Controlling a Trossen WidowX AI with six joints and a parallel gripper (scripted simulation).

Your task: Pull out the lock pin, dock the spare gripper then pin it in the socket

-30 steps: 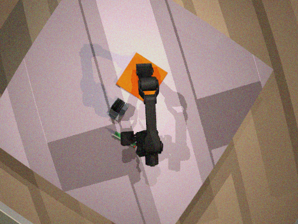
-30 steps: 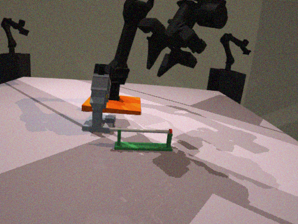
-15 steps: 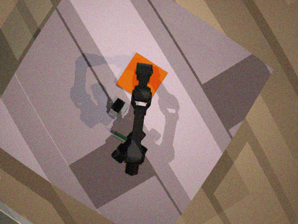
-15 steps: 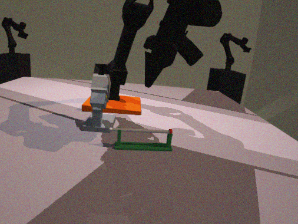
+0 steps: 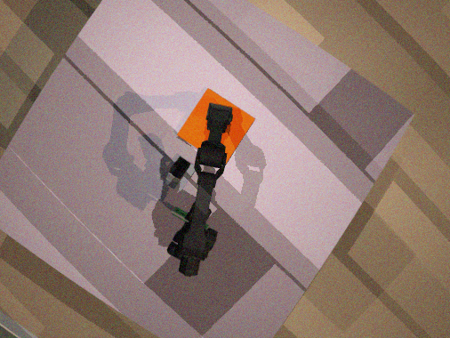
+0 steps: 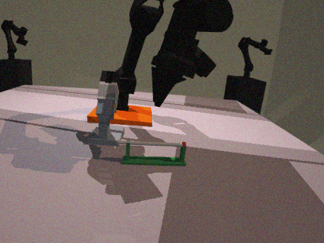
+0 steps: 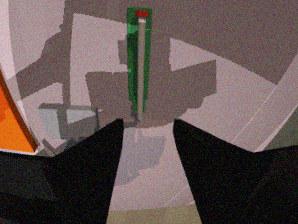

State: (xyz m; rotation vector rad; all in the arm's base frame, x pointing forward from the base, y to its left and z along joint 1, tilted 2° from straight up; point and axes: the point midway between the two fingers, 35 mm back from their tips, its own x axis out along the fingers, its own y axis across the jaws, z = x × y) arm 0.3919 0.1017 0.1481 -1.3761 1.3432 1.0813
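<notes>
Right now my gripper tip is 1 cm to the right of the green rack and 11 cm above it. Round my gripper tip: grey mount 12 cm behind, 11 cm to the right, 8 cm below; spare gripper 14 cm behind, 11 cm to the right, 1 cm below.
</notes>
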